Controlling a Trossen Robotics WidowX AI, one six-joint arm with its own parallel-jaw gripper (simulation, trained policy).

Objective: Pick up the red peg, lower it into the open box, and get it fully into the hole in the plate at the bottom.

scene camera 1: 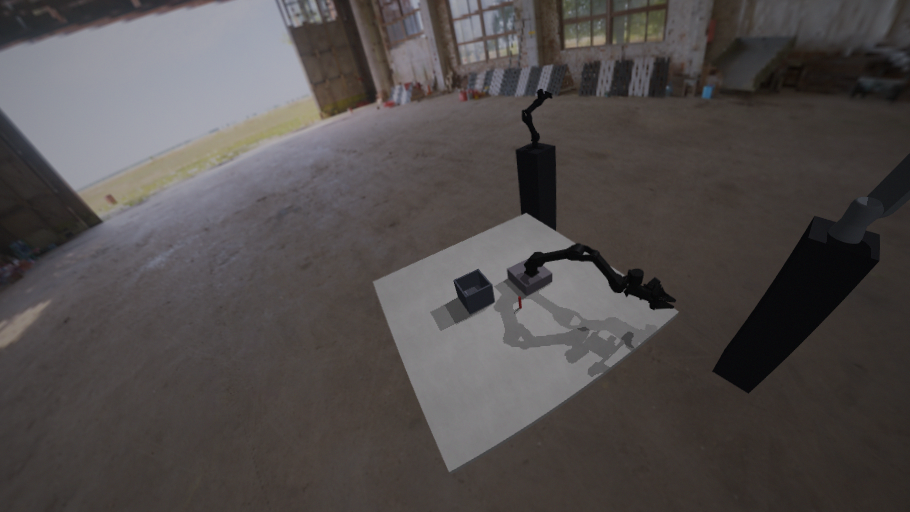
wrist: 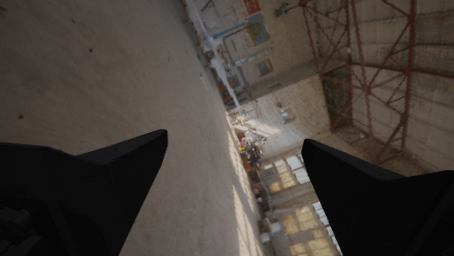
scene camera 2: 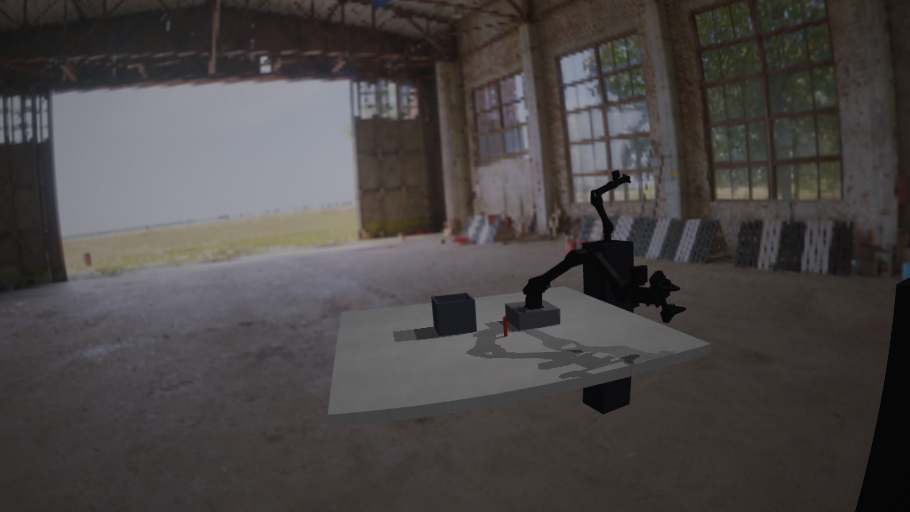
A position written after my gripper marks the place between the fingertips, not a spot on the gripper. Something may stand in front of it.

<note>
I see my gripper [scene camera 2: 682, 299] and a dark box [scene camera 2: 453, 314].
The dark box shows as well in scene camera 1 [scene camera 1: 483, 297]. My gripper also shows in scene camera 1 [scene camera 1: 674, 304] and in the wrist view [wrist: 235, 141]. The wrist view does not show the dark box: it is out of frame.
</note>
